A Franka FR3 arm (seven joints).
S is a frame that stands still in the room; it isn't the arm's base.
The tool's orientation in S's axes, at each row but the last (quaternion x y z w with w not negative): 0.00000 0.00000 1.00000 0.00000; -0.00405 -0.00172 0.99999 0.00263; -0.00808 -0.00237 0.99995 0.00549; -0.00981 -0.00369 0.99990 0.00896; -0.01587 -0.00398 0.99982 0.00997; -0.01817 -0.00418 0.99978 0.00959; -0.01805 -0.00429 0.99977 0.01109; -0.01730 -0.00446 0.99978 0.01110; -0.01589 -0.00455 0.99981 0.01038; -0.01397 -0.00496 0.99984 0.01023; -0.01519 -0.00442 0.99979 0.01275
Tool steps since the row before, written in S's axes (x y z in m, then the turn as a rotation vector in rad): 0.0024 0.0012 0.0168 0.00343 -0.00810 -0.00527; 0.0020 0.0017 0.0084 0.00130 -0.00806 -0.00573; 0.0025 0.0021 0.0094 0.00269 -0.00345 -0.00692; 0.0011 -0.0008 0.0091 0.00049 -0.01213 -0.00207; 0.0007 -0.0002 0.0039 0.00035 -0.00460 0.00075; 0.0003 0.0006 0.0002 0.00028 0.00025 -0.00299; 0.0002 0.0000 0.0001 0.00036 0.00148 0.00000; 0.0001 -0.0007 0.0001 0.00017 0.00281 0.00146; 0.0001 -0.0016 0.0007 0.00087 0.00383 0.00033; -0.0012 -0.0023 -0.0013 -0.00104 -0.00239 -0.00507; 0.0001 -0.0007 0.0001 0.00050 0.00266 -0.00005
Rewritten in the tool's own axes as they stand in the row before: -0.0024 -0.0012 0.0168 -0.00343 0.00810 -0.00527; -0.0021 -0.0017 0.0084 -0.00130 0.00807 -0.00571; -0.0026 -0.0022 0.0093 -0.00262 0.00345 -0.00695; -0.0013 0.0007 0.0091 -0.00067 0.01213 -0.00199; -0.0008 0.0002 0.0039 -0.00047 0.00459 0.00077; -0.0003 -0.0006 0.0002 -0.00017 -0.00023 -0.00300; -0.0002 0.0000 0.0001 -0.00033 -0.00149 -0.00003; -0.0001 0.0007 0.0001 -0.00016 -0.00283 0.00143; -0.0002 0.0016 0.0007 -0.00080 -0.00385 0.00027; 0.0012 0.0023 -0.0012 0.00113 0.00246 -0.00502; -0.0001 0.0007 0.0001 -0.00043 -0.00267 -0.00009
